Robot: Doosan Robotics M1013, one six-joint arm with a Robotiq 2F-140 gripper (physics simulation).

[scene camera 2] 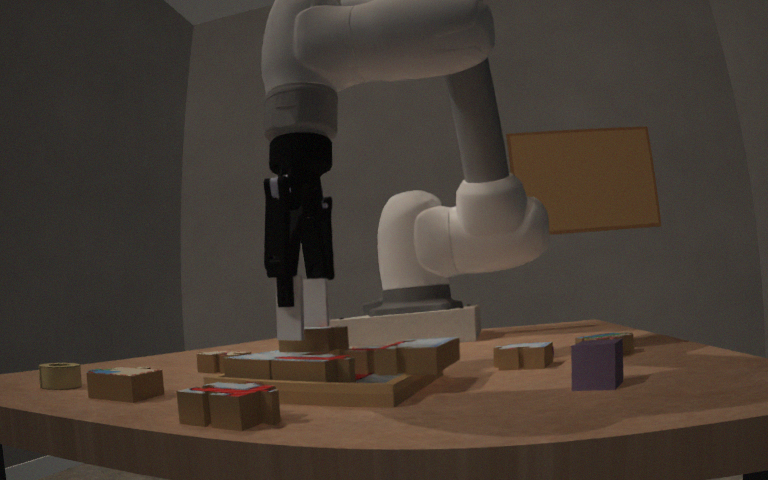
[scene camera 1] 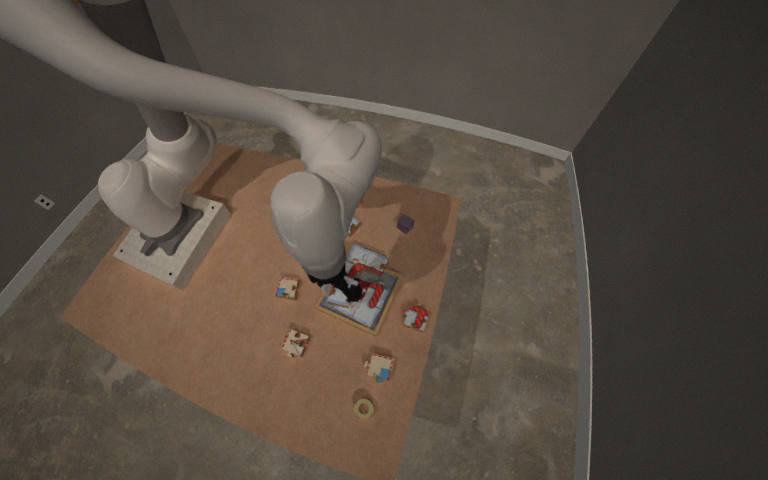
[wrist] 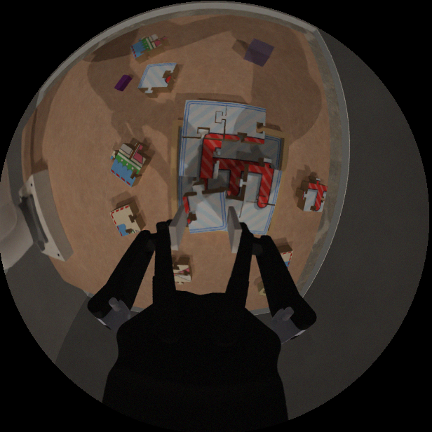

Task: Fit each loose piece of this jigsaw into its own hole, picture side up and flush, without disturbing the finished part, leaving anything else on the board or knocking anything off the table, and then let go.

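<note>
My gripper (scene camera 2: pixel 303 329) (wrist: pixel 206 214) is shut on a pale blue striped corner piece (scene camera 2: pixel 314 340) (wrist: pixel 206 212) with a bit of red at one edge. The piece is picture side up over one corner of the tray (scene camera 1: pixel 348 322) (scene camera 2: pixel 351 394) (wrist: pixel 285 150), its top higher than the pieces near it. Its underside is hidden. Joined pale blue and red pieces (scene camera 1: pixel 367 258) (scene camera 2: pixel 430 353) (wrist: pixel 240 112) stick out past the tray's far rim and look raised. Loose pieces lie outside, among them a red-striped one (scene camera 1: pixel 416 317) (scene camera 2: pixel 226 404) (wrist: pixel 315 196) and a cream one (scene camera 1: pixel 380 366) (scene camera 2: pixel 124 383).
More loose pieces lie around the tray: cream ones (scene camera 1: pixel 287 287) (scene camera 1: pixel 295 342), a pale blue one (scene camera 2: pixel 523 354) (wrist: pixel 157 77) and a green and blue one (wrist: pixel 129 164). A purple cube (scene camera 1: pixel 405 223) (scene camera 2: pixel 596 365) (wrist: pixel 258 52), a yellowish ring (scene camera 1: pixel 356 408) (scene camera 2: pixel 60 377) and a dark purple block (wrist: pixel 123 82) also lie there.
</note>
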